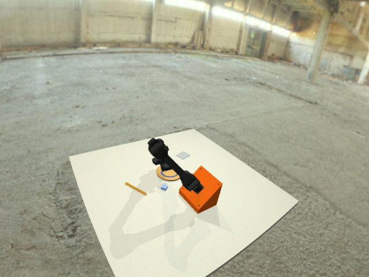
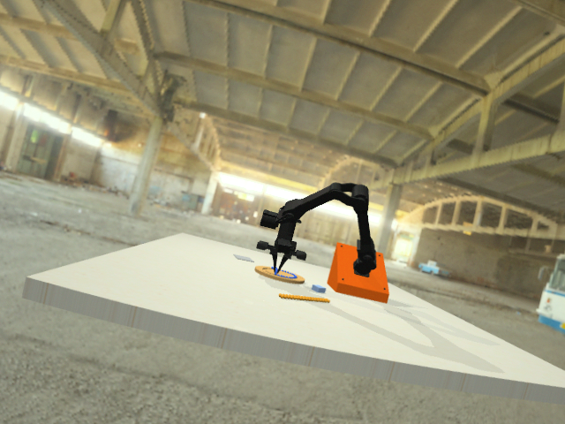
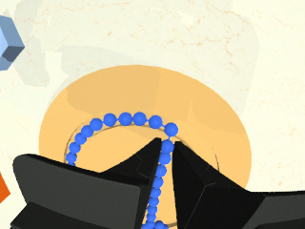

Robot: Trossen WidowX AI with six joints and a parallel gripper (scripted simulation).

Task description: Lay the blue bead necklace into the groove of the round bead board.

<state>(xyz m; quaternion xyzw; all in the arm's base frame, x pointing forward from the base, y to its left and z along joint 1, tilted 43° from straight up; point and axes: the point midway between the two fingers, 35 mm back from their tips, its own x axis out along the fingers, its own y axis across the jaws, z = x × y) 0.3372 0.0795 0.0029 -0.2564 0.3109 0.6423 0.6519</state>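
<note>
Now: gripper tip 50 mm to the left of the round tan bead board, 20 mm past it and 10 mm above it. Round my gripper tip: flat grey tile 280 mm to the right, 140 mm ahead, 20 mm below; small light-blue block 160 mm behind, 70 mm to the left, 10 mm below.
</note>
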